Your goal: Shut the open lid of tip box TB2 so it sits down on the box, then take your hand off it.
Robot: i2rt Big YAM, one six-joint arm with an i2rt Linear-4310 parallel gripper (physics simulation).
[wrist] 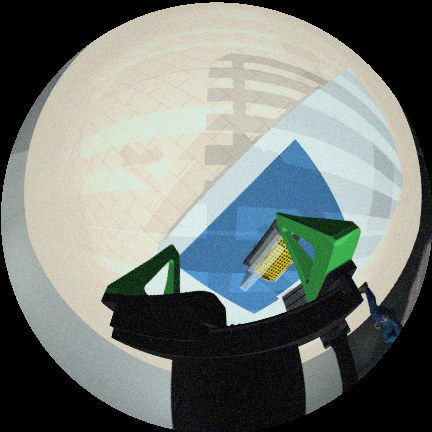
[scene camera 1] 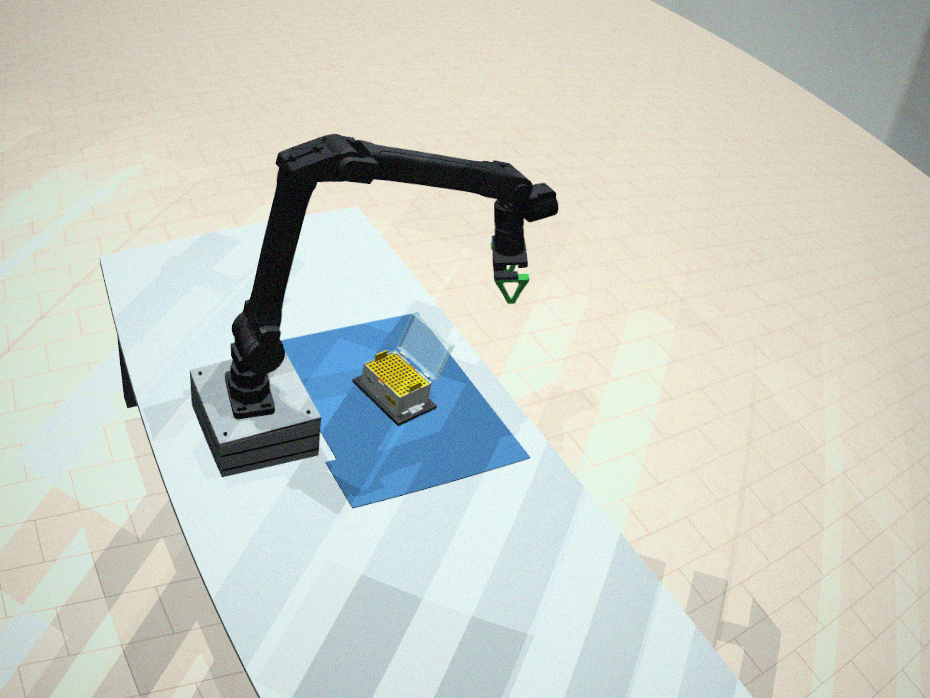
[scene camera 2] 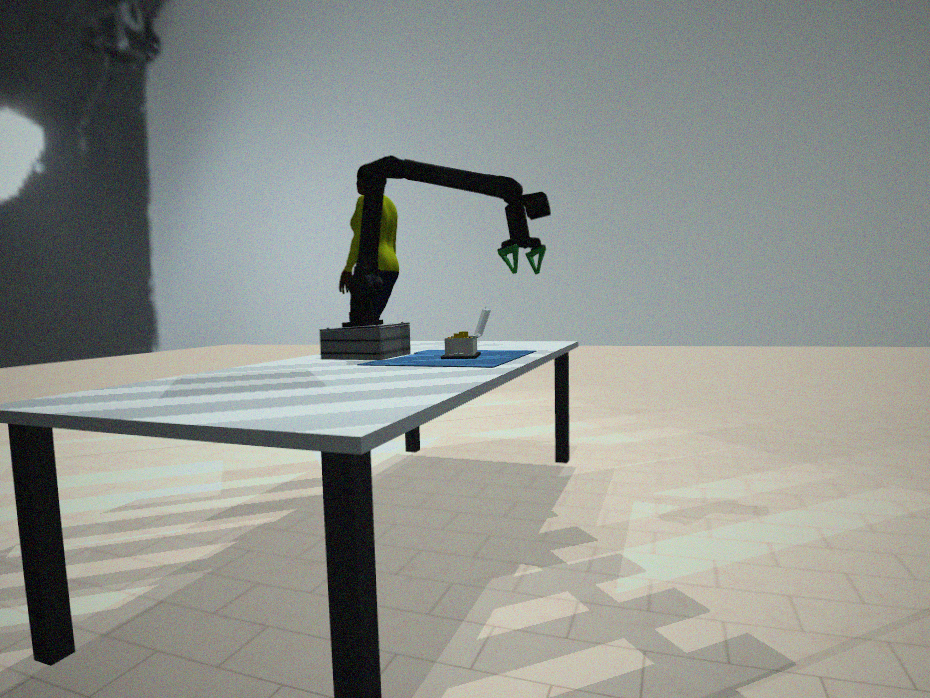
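Seen in the pictures: gripper, fingertip midpoint: (wrist: pixel 223 235) (scene camera 1: pixel 509 289) (scene camera 2: pixel 526 273); arm's base at its link origin: (scene camera 1: pixel 249 395) (scene camera 2: pixel 363 325).
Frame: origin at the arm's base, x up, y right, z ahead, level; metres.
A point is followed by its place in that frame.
Observation:
Tip box TB2 (scene camera 1: pixel 398 374) @(x -0.041, y -0.057, z 0.336 m) (scene camera 2: pixel 460 346) (wrist: pixel 277 261) @(x -0.042, y -0.059, z 0.329 m), a grey-white box with a yellow tip rack, sits on a thin dark base on the blue mat (scene camera 1: pixel 465 447) @(x -0.098, y 0.117, z 0.428 m) (scene camera 2: pixel 501 359) @(x -0.098, y -0.004, z 0.493 m) (wrist: pixel 295 165) @(x -0.098, y 0.127, z 0.493 m). No label is readable. Its clear lid (scene camera 1: pixel 425 347) @(x -0.001, y -0.085, z 0.399 m) (scene camera 2: pixel 483 321) @(x 0.011, y -0.029, z 0.425 m) (wrist: pixel 251 280) @(x 0.046, y -0.114, z 0.398 m) stands open, raised along the side away from the arm's base and leaning outward. My gripper (scene camera 1: pixel 512 297) @(x 0.148, y -0.066, z 0.549 m) (scene camera 2: pixel 525 271) @(x 0.148, y -0.066, z 0.549 m) (wrist: pixel 223 235) @(x 0.148, y -0.066, z 0.549 m) has green fingers spread wide with nothing between them. It points down, high above the table's far edge, beyond the lid and apart from it.
The arm's grey base block (scene camera 1: pixel 262 432) @(x -0.001, y 0.102, z 0.006 m) (scene camera 2: pixel 365 341) @(x -0.044, y 0.092, z 0.079 m) stands on the white table (scene camera 1: pixel 420 555) @(x -0.101, y 0.364, z 0.243 m) (scene camera 2: pixel 262 390) @(x -0.101, y 0.686, z 0.276 m), beside the mat. The table's long far edge runs just past the mat. A person in a yellow top (scene camera 2: pixel 389 232) stands behind the arm, and a person in blue (wrist: pixel 389 327) shows in the wrist view.

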